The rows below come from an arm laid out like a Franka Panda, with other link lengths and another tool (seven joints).
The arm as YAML. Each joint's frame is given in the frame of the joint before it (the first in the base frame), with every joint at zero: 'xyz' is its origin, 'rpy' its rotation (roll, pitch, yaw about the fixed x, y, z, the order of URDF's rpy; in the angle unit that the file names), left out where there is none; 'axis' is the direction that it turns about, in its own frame. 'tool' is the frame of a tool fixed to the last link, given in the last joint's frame.
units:
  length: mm
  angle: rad
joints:
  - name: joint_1
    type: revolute
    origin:
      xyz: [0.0, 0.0, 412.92]
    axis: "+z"
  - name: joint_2
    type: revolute
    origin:
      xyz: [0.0, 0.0, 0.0]
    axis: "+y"
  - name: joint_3
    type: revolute
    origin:
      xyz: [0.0, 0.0, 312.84]
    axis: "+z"
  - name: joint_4
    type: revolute
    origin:
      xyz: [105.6, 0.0, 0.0]
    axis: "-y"
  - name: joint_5
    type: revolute
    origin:
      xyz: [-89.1, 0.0, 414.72]
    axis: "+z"
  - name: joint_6
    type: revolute
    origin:
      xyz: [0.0, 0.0, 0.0]
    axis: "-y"
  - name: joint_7
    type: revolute
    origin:
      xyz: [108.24, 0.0, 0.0]
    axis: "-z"
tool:
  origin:
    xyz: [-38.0, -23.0, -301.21]
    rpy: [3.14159, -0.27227, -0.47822]
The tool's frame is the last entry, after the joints.
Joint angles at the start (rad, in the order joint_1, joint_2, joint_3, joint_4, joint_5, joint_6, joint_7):
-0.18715 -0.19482 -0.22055 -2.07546 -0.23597 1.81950 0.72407
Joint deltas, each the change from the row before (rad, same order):
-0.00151 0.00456 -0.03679 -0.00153 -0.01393 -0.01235 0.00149
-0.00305 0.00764 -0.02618 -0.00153 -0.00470 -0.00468 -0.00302
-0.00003 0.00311 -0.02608 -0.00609 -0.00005 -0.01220 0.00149
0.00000 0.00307 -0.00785 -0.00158 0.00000 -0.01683 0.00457
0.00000 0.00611 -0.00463 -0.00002 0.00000 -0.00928 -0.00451
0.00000 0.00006 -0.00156 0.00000 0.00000 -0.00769 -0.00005
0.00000 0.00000 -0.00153 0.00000 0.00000 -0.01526 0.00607
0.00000 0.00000 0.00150 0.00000 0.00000 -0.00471 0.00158
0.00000 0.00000 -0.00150 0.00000 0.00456 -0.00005 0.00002
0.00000 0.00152 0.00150 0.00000 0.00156 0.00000 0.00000
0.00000 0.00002 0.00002 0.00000 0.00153 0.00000 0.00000
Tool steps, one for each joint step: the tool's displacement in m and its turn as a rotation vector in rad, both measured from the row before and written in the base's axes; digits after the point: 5 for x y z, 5 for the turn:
-0.01527 -0.01855 -0.00404 0.00016 0.02101 -0.03693
-0.01052 -0.01274 -0.00517 0.00502 0.01455 -0.02512
-0.01275 -0.00800 -0.00552 0.01237 0.01842 -0.02907
-0.00748 -0.00059 -0.00280 0.00844 0.01877 -0.01518
-0.00429 -0.00078 -0.00303 0.00665 0.01465 -0.00189
-0.00262 0.00035 -0.00018 0.00337 0.00691 -0.00290
-0.00458 0.00154 -0.00025 0.00496 0.01308 -0.01018
-0.00086 0.00122 0.00001 0.00126 0.00413 -0.00091
0.00010 0.00061 -0.00026 0.00404 -0.00203 -0.00308
0.00055 0.00098 -0.00068 0.00133 0.00085 0.00094
0.00019 0.00040 -0.00007 0.00127 -0.00066 -0.00051

